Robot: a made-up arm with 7 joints.
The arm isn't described. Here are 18 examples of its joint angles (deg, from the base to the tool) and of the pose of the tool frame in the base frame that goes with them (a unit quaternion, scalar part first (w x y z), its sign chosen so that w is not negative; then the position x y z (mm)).
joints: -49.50 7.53 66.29 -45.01 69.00 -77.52 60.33
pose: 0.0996 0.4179 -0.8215 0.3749 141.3 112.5 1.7
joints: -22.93 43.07 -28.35 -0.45 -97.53 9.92 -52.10
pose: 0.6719 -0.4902 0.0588 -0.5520 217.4 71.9 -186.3
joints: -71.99 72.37 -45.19 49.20 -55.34 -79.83 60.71
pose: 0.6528 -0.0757 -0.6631 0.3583 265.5 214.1 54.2
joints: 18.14 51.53 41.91 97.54 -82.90 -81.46 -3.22
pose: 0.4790 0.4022 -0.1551 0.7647 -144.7 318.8 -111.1
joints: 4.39 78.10 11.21 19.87 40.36 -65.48 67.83
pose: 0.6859 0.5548 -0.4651 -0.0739 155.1 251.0 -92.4
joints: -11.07 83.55 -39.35 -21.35 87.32 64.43 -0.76
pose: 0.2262 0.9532 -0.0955 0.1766 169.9 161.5 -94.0
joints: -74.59 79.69 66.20 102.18 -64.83 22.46 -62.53
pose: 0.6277 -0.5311 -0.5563 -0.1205 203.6 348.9 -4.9
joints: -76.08 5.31 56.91 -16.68 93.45 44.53 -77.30
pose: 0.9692 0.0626 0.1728 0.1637 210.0 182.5 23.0
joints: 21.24 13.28 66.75 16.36 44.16 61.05 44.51
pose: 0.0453 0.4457 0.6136 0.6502 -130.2 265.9 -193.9
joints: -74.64 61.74 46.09 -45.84 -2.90 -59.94 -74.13
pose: 0.0414 -0.8722 0.4744 -0.1123 28.1 102.0 99.5
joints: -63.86 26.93 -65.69 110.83 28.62 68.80 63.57
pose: 0.1040 -0.9097 -0.1527 -0.3719 235.6 218.8 -146.2
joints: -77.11 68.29 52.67 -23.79 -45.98 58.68 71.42
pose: 0.6422 -0.2578 -0.4296 0.5801 84.4 198.8 182.0
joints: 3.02 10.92 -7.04 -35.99 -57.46 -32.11 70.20
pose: 0.6975 -0.5570 -0.0184 0.4505 135.8 68.8 -117.3
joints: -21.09 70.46 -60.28 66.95 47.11 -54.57 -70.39
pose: 0.0565 -0.2589 -0.6433 0.7183 79.1 307.0 -210.6
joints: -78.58 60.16 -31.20 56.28 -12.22 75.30 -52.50
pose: 0.8141 -0.0237 0.5795 0.0290 287.5 249.3 -18.1
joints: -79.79 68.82 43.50 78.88 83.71 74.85 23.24
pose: 0.2933 0.2819 0.5484 0.7306 163.2 343.8 16.4
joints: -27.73 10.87 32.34 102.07 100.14 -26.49 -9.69
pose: 0.6343 0.3142 0.4493 -0.5450 75.9 70.0 -357.3
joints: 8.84 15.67 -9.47 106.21 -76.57 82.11 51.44
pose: 0.2741 0.1093 -0.9203 -0.2568 -168.1 83.0 -272.0
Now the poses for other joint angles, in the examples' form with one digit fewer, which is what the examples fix.
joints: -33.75 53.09 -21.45 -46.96 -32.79 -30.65 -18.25
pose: 0.633 0.086 -0.521 -0.566 148 34 -7
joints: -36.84 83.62 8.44 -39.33 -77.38 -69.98 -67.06
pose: 0.241 0.307 -0.691 -0.609 118 116 107
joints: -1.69 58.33 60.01 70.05 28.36 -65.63 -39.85
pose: 0.836 0.508 0.201 -0.061 54 358 -110
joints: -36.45 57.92 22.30 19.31 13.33 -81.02 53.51
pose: 0.551 0.198 -0.797 0.150 207 199 10
